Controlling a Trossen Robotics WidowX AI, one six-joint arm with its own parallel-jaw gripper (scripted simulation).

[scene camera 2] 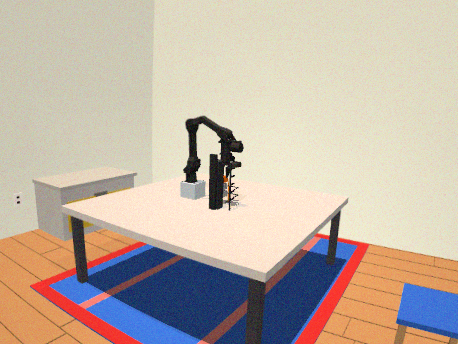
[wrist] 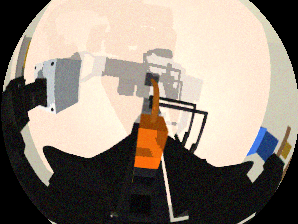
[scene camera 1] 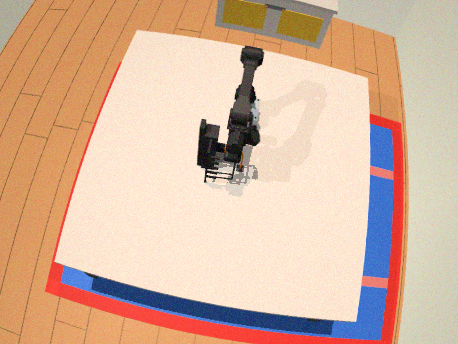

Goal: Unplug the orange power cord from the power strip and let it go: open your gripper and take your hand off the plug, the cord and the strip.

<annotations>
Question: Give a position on an orange plug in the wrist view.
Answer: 151,138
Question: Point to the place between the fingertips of the gripper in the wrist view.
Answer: At 150,137
</annotations>
